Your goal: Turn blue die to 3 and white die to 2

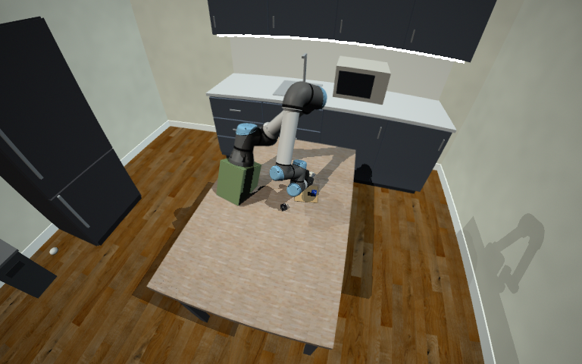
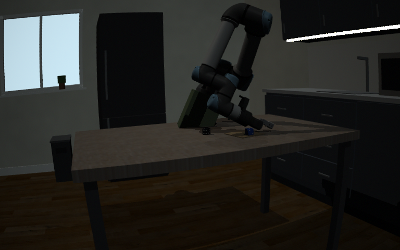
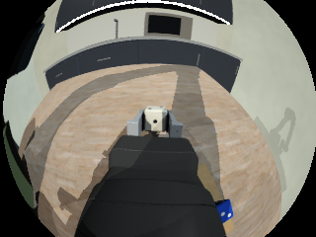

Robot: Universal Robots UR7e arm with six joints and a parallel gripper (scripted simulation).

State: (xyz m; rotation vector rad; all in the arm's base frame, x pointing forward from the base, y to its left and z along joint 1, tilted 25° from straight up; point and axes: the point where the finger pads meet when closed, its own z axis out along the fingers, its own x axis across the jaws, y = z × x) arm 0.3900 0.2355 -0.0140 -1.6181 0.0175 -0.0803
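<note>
My hand is 140 mm to the left of the tan mat, 30 mm above it and 20 mm short of it. The rest, counted from my hand: black die: 310 mm to the right, 60 mm behind, 20 mm below; white die: right at my hand; blue die: 140 mm to the right, 70 mm ahead, 10 mm below.
</note>
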